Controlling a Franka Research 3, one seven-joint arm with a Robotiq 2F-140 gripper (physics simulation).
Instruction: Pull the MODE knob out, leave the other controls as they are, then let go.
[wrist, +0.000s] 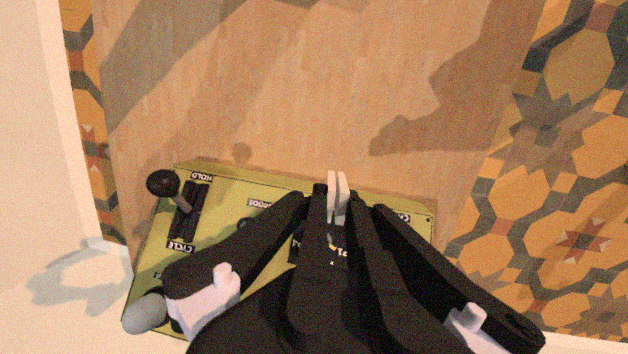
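Observation:
The MODE knob (244, 222) shows as a small dark round piece below the MODE label (259, 203), partly hidden by the gripper's left linkage. It stands apart from the fingertips. My gripper (334, 183) is shut, its two pale fingertips almost together with no thing seen between them. The tips are to the right of the MODE knob in the view, over the PROGRAM dial area. The olive-green control panel (227, 187) lies below the gripper, and much of it is hidden by the fingers.
A lever with a black ball (163, 183) stands in the HOLD/CYCLE slot at the panel's left. A grey rounded knob (144, 313) is at the lower left. Part of the PROGRAM dial's yellow pointer (332, 246) shows behind the fingers. The wooden table (310, 100) extends beyond the panel.

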